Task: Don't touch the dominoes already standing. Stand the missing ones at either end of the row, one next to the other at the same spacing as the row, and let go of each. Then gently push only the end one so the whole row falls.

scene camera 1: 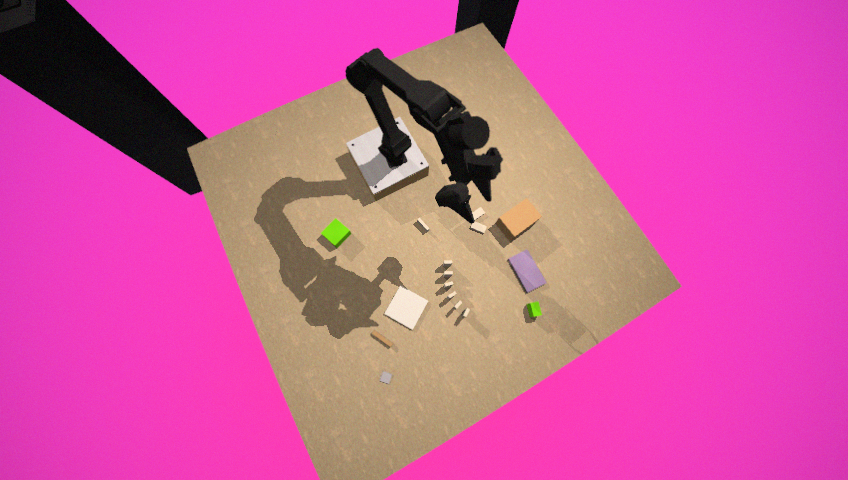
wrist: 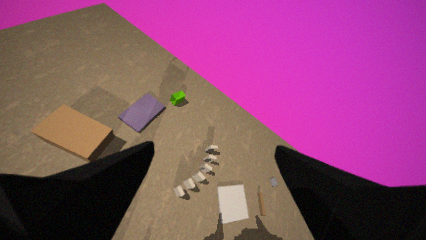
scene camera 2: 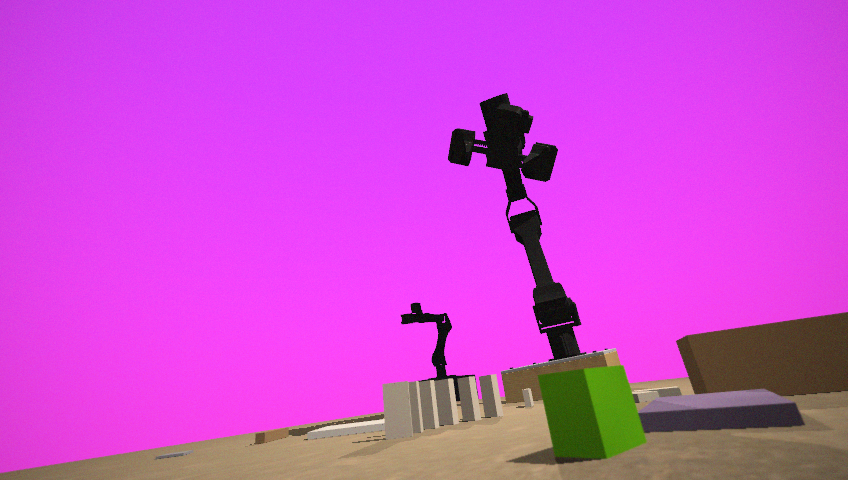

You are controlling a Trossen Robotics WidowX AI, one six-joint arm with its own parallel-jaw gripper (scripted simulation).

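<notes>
My gripper (scene camera 1: 481, 211), (scene camera 2: 494, 160), (wrist: 215, 149): open, holding nothing. White tile (scene camera 1: 406, 307), (scene camera 2: 377, 425), (wrist: 232, 201). Orange box (scene camera 1: 512, 223), (scene camera 2: 793, 357), (wrist: 69, 130). Small green cube (scene camera 2: 591, 413).
</notes>
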